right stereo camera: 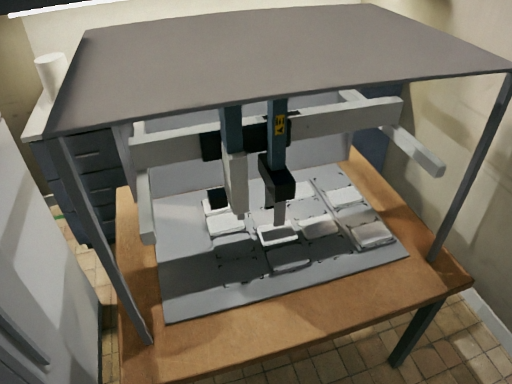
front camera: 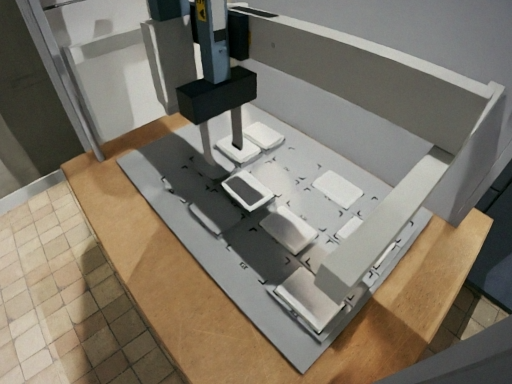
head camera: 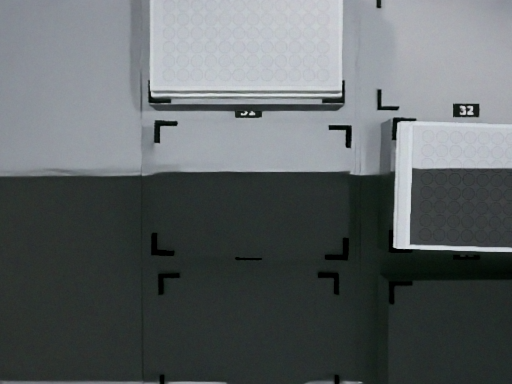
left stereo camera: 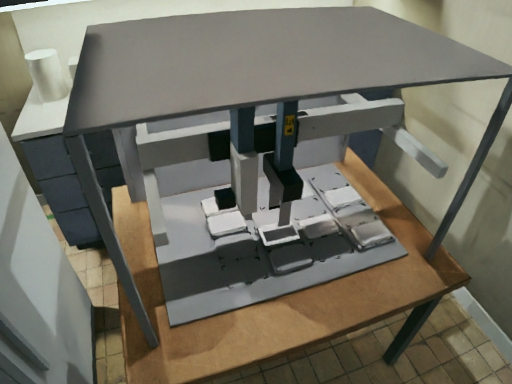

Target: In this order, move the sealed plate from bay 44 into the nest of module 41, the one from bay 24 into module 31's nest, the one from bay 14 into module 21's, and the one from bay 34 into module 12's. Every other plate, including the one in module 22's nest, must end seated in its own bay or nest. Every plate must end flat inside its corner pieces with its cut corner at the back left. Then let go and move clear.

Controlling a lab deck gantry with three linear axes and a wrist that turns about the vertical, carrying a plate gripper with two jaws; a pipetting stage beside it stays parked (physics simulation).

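Frame: origin at the robot's base, x ahead, y right, z down, level; centimetres.
Where they show: gripper, fingertip midpoint: (right stereo camera: 274,216) (front camera: 224,154) (left stereo camera: 278,216); robot's base at its link origin: (right stereo camera: 225,287) (front camera: 162,179) (left stereo camera: 229,287).
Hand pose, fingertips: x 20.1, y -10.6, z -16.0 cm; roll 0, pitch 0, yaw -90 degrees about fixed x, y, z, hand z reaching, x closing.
Things, the pixels of their top centre, and the offset from my fingertips. "*": a spot on its surface instead.
- white plate at its top centre: (head camera: 503,187) (front camera: 247,187) (right stereo camera: 277,231) (left stereo camera: 278,231) dz +12.7, dx +2.9, dy -4.7 cm
- Module 21 at a spot on its surface: (head camera: 165,123) * dz +13.8, dx -19.3, dy -9.1 cm
- module 12 at its top centre: (head camera: 488,349) (front camera: 215,210) (right stereo camera: 287,256) (left stereo camera: 290,255) dz +13.8, dx +2.8, dy +6.4 cm
- bay 14 at a spot on its surface: (front camera: 310,297) (right stereo camera: 372,232) (left stereo camera: 372,231) * dz +13.1, dx +35.8, dy +6.5 cm
- bay 34 at a spot on its surface: (front camera: 348,227) * dz +13.1, dx +30.4, dy -14.6 cm
My gripper (front camera: 225,155) is open and empty, its jaws well apart, above the deck's second column near module 22. A white plate (front camera: 240,189) (head camera: 455,200) (left stereo camera: 278,234) (right stereo camera: 276,234), crossed by a dark shadow, sits in module 22. Another plate (front camera: 250,151) (head camera: 245,45) (left stereo camera: 227,223) (right stereo camera: 226,226) sits in module 31; behind it one (front camera: 265,135) sits in module 41. Module 21 (head camera: 165,123) and module 12 (head camera: 399,284) hold no plate. Plates sit in bay 14 (front camera: 310,297) (left stereo camera: 372,234) (right stereo camera: 371,234) and bay 34 (front camera: 348,227) (left stereo camera: 342,196) (right stereo camera: 342,196). Cut corners are too small to tell.
Third-column plates sit near the front (front camera: 288,230) (left stereo camera: 318,226) (right stereo camera: 320,227) and at the back (front camera: 337,189) (right stereo camera: 302,191). The parked pipetting stage (left stereo camera: 245,182) (right stereo camera: 235,182) hangs left of my gripper. A side beam (front camera: 385,215) hides part of the right column in the front view.
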